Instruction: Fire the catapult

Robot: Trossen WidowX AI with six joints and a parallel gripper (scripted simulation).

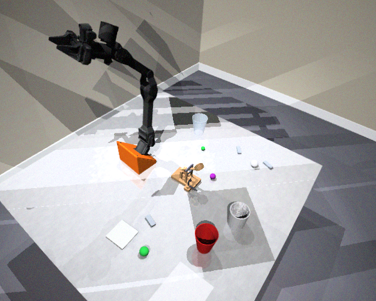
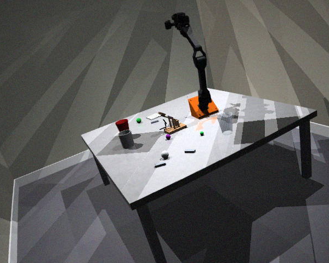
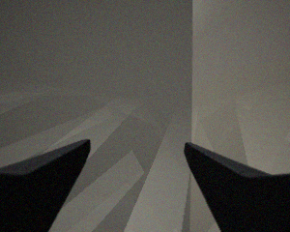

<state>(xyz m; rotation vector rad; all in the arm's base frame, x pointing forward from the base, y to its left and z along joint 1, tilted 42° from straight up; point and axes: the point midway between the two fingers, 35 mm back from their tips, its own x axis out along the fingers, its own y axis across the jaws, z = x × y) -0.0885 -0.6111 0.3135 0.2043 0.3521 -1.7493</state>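
Now: gripper tip 37 cm short of the catapult, 31 cm to the right of it and 65 cm above it. Round my gripper tip: red cup (64 cm ahead, 8 cm to the left, 70 cm below); then white tile (32 cm ahead, 10 cm to the right, 72 cm below); then purple ball (44 cm ahead, 43 cm to the left, 71 cm below).
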